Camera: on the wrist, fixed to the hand. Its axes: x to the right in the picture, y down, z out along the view.
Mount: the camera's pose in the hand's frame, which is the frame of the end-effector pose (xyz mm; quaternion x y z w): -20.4 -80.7 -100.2 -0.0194 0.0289 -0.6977 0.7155
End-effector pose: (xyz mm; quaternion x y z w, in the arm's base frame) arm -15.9 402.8 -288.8 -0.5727 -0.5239 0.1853 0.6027
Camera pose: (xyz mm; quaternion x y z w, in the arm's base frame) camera 30.4 314.1 -205.4 -0.0613 -0.7606 -0.3146 0.5646
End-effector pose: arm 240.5 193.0 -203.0 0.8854 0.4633 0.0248 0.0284
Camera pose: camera 155.8 224.9 -109.4 0.3090 0.9496 0.0325 0.0414
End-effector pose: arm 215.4 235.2 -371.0 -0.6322 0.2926 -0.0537 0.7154
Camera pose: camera 173.5 141.1 -291.3 -0.6688 -0.2100 -0.5502 0.4537
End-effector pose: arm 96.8 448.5 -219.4 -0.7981 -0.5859 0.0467 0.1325
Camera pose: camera 39.0 435.9 -103.3 -0.1662 -0.9732 -0.0935 0.1288
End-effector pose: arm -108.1 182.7 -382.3 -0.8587 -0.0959 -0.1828 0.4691
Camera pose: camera -176.3 142.3 -279.0 -0.5513 -0.6506 -0.4848 0.1942
